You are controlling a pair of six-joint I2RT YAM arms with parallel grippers.
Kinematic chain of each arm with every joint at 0, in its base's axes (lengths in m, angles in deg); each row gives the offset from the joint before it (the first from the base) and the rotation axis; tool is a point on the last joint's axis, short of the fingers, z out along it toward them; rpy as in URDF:
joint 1: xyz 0 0 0.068 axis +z
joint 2: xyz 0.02 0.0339 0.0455 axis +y
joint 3: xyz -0.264 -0.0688 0 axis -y
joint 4: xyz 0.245 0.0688 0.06 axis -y
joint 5: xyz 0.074 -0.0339 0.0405 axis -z
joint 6: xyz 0.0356 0 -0.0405 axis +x
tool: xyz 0 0 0 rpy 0 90 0
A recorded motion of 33 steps. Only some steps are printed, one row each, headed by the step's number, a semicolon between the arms.
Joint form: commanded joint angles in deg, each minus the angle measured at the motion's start. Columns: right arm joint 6, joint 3, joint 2, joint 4, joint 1, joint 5; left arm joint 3, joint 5, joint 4, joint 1, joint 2, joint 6.
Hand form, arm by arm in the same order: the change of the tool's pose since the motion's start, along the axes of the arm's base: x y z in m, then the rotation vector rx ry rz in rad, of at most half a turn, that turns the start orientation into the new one. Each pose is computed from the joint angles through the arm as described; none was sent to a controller.
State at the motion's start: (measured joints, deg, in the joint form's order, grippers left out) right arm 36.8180 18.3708 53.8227 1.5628 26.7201 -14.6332; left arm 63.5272 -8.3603 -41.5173 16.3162 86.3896 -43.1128
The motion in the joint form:
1: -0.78 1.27 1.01 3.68 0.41 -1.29; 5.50 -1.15 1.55 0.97 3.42 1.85
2: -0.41 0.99 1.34 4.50 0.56 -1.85; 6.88 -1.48 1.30 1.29 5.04 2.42
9: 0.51 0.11 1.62 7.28 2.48 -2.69; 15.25 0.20 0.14 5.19 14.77 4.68
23: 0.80 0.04 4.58 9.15 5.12 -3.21; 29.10 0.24 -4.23 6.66 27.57 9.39
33: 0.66 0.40 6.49 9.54 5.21 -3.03; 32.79 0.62 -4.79 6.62 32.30 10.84
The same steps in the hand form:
1: 0.0061 0.0055 0.0102 0.0334 -0.0642 0.0332; 0.0203 0.0124 0.0129 0.0480 -0.0464 -0.0021
2: 0.0060 0.0064 0.0090 0.0437 -0.0612 0.0408; 0.0259 0.0162 0.0113 0.0542 -0.0338 -0.0028
9: 0.0027 0.0127 0.0078 0.0739 -0.0720 0.0791; 0.0551 0.0507 -0.0019 0.0302 0.0113 0.0164
23: 0.0015 0.0230 0.0012 0.0730 -0.0468 0.1300; 0.0984 0.0793 -0.0177 0.0355 0.0875 -0.0335
33: 0.0043 0.0250 -0.0023 0.0607 -0.0313 0.1298; 0.1134 0.0851 -0.0331 0.0269 0.1170 -0.0608

